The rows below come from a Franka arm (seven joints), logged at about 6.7 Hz.
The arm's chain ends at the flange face. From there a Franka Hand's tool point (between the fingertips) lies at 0.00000 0.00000 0.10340 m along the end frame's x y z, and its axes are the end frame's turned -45 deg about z.
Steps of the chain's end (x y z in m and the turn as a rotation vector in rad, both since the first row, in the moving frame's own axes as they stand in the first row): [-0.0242 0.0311 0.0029 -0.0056 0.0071 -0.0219]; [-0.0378 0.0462 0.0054 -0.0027 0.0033 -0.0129]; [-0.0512 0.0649 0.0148 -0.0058 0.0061 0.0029]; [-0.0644 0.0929 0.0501 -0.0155 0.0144 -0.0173]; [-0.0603 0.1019 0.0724 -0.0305 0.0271 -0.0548]
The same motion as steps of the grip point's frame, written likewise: [-0.0390 0.0058 0.0029 -0.0090 0.0011 -0.0219]; [-0.0594 0.0064 0.0054 -0.0042 0.0004 -0.0129]; [-0.0821 0.0106 0.0148 -0.0084 0.0002 0.0029]; [-0.1113 0.0223 0.0501 -0.0211 -0.0008 -0.0173]; [-0.1148 0.0336 0.0723 -0.0407 -0.0024 -0.0548]
